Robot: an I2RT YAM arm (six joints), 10 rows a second.
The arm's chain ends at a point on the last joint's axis. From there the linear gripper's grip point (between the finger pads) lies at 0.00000 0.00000 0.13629 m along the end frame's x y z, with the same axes.
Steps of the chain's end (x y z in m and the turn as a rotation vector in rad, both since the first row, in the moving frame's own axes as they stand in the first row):
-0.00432 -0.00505 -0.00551 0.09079 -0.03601 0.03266
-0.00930 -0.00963 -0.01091 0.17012 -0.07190 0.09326
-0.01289 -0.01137 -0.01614 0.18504 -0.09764 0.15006
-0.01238 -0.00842 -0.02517 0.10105 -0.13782 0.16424
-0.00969 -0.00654 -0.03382 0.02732 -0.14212 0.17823
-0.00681 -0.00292 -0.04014 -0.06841 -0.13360 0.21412
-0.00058 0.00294 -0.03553 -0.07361 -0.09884 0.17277
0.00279 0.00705 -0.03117 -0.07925 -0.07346 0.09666
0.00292 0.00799 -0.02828 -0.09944 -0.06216 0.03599
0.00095 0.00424 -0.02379 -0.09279 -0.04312 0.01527
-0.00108 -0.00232 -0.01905 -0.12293 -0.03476 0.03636
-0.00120 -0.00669 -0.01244 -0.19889 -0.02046 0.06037
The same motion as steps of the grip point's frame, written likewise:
-0.00902 -0.01748 -0.00616 0.09079 -0.03601 0.03266
-0.01795 -0.03311 -0.01323 0.17012 -0.07190 0.09326
-0.02417 -0.03730 -0.01911 0.18504 -0.09764 0.15006
-0.02986 -0.02360 -0.02715 0.10105 -0.13782 0.16424
-0.02856 -0.01195 -0.03524 0.02732 -0.14212 0.17823
-0.02580 0.00436 -0.04167 -0.06841 -0.13360 0.21412
-0.01481 0.01174 -0.03656 -0.07361 -0.09884 0.17277
-0.00771 0.01733 -0.03196 -0.07925 -0.07346 0.09666
-0.00577 0.02136 -0.02922 -0.09944 -0.06216 0.03599
-0.00501 0.01682 -0.02450 -0.09279 -0.04312 0.01527
-0.00611 0.01430 -0.02016 -0.12293 -0.03476 0.03636
-0.00478 0.02014 -0.01515 -0.19889 -0.02046 0.06037

